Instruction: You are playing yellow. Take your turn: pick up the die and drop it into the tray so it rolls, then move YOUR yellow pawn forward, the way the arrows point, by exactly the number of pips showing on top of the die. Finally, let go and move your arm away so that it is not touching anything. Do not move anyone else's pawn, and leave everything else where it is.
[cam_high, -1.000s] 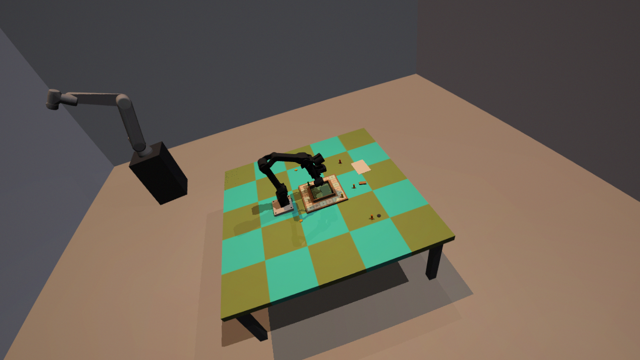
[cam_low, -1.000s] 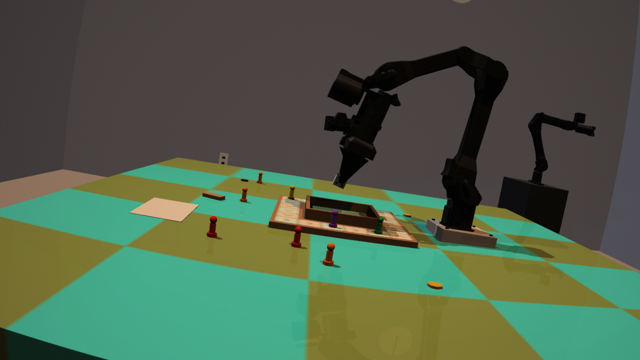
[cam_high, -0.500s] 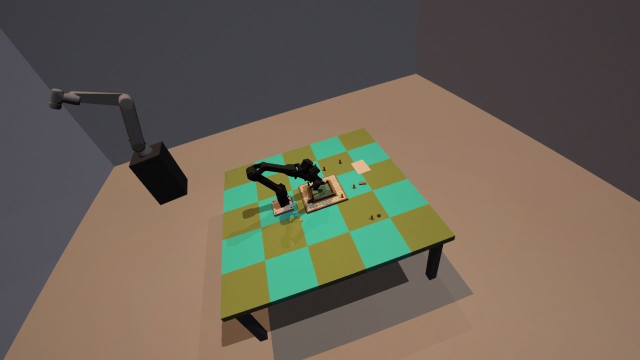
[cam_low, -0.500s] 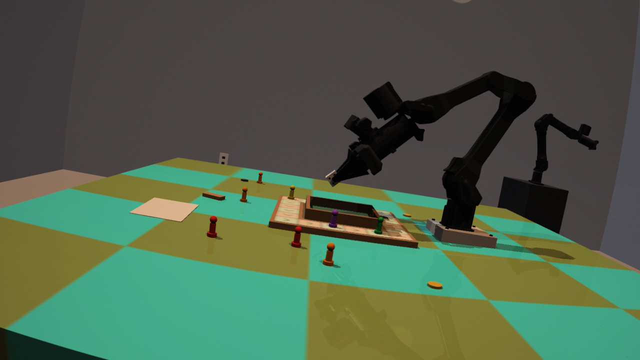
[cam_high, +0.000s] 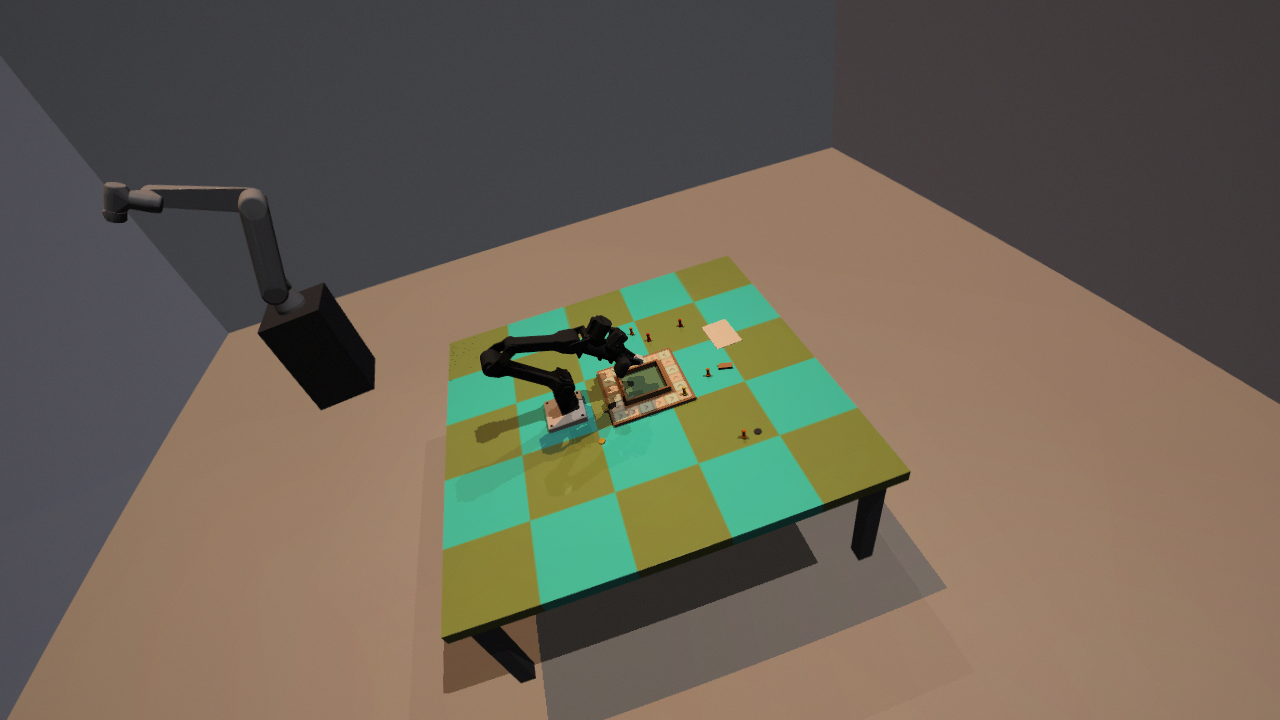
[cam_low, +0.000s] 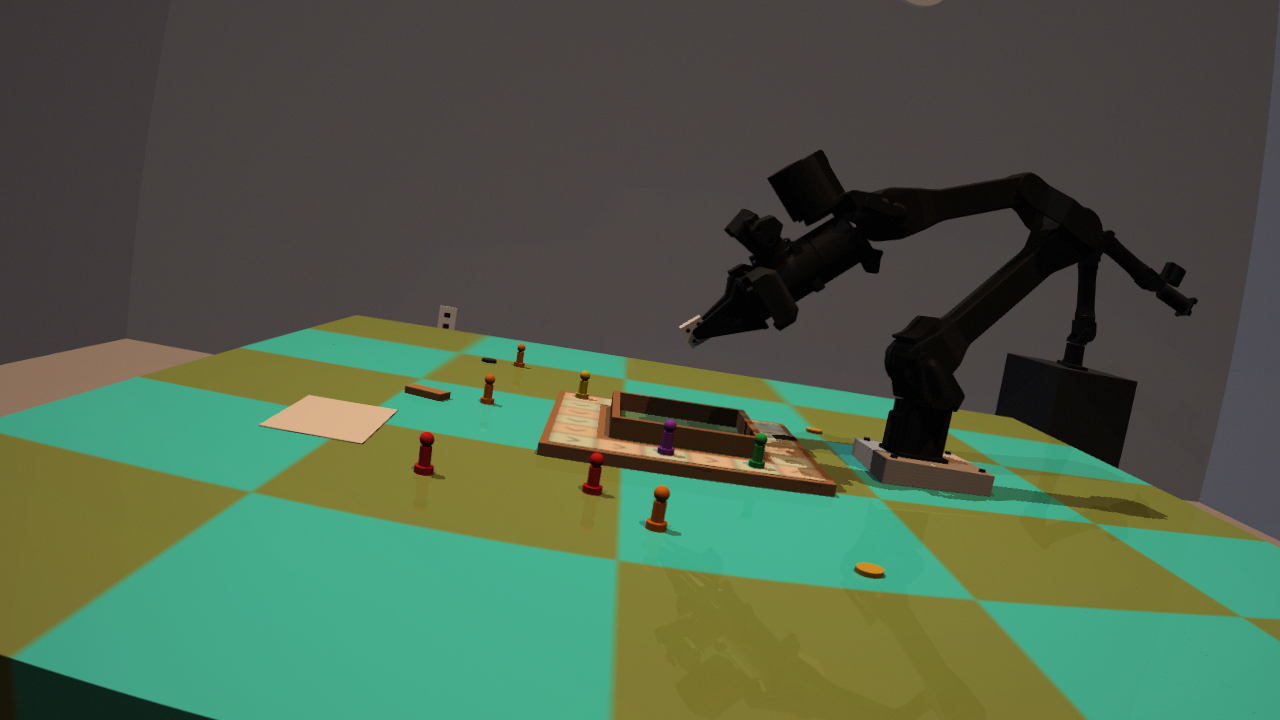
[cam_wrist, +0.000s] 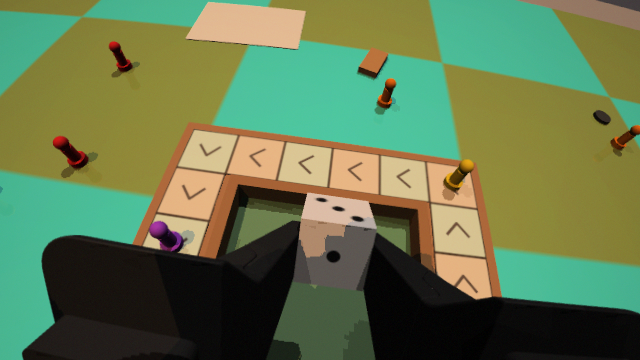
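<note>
Now: gripper tip right at the white die. Also, from my gripper tip: sunken tray (110 mm below); then green pawn (120 mm to the left, 90 mm below, 60 mm behind); then purple pawn (110 mm to the left, 90 mm below, 30 mm ahead).
</note>
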